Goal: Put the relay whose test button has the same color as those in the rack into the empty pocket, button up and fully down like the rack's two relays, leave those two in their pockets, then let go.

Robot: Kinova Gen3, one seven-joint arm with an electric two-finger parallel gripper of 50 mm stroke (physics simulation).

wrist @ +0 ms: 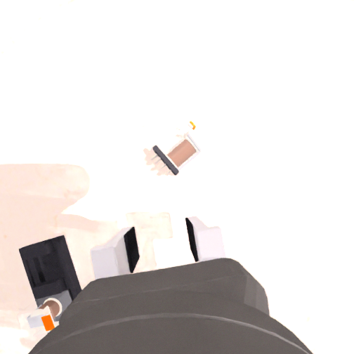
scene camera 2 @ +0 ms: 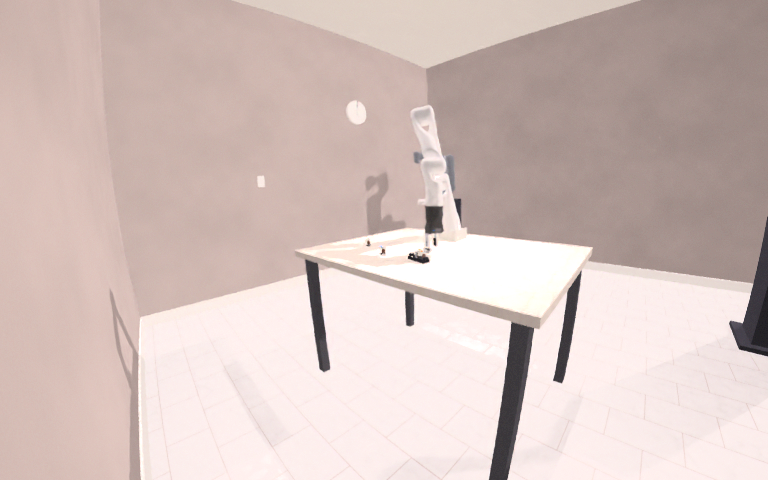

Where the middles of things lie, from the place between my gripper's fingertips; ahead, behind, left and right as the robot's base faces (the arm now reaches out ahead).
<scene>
My gripper is now 10 cm short of the black rack (wrist: 48, 265), 3 cm above it and 2 cm to the right of it.
</scene>
